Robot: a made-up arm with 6 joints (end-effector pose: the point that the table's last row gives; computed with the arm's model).
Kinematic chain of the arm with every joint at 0, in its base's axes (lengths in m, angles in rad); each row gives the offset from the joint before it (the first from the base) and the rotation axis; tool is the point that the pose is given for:
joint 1: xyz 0 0 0.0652 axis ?
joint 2: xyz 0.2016 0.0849 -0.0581 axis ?
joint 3: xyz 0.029 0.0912 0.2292 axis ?
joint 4: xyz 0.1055 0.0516 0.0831 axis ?
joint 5: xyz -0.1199 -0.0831 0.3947 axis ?
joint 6: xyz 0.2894 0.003 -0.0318 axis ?
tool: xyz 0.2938 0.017 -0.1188
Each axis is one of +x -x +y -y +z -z.
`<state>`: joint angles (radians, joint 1 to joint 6).
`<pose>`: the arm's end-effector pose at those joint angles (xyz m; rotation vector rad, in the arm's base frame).
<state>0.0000 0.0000 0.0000 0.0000 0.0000 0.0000</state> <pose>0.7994 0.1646 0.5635 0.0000 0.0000 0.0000</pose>
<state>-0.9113 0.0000 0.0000 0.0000 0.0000 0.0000</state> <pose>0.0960 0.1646 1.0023 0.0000 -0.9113 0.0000</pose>
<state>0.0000 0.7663 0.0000 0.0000 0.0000 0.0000</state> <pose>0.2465 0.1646 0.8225 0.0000 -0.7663 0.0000</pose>
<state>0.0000 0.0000 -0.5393 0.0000 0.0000 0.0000</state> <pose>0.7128 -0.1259 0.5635 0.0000 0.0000 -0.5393</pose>
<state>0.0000 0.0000 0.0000 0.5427 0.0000 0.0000</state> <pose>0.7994 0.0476 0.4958 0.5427 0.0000 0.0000</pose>
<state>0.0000 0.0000 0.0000 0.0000 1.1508 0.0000</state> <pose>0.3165 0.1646 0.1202 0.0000 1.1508 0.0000</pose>
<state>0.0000 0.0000 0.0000 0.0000 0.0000 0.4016</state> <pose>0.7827 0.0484 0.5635 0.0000 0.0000 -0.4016</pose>
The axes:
joint 1: +y
joint 2: -y
joint 3: +z
joint 4: +x
joint 5: +y
joint 6: -z

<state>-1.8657 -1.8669 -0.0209 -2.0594 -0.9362 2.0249</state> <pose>0.2503 0.7829 0.6876 -0.5077 -1.8058 -0.4479</pose>
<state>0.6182 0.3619 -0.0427 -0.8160 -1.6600 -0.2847</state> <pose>0.5175 0.9446 0.7971 -0.7365 -1.2369 0.9304</pose>
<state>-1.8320 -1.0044 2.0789 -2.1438 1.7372 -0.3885</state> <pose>-0.0964 -0.0071 0.6712 -1.4442 -1.0713 -0.4572</pose>
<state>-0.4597 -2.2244 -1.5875 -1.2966 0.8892 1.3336</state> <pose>0.8589 0.0719 -0.0146 2.2219 -0.3037 0.2209</pose>
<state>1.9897 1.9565 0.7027 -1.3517 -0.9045 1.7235</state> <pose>-0.1781 0.7031 0.6932 0.2629 -1.3820 -0.2318</pose>
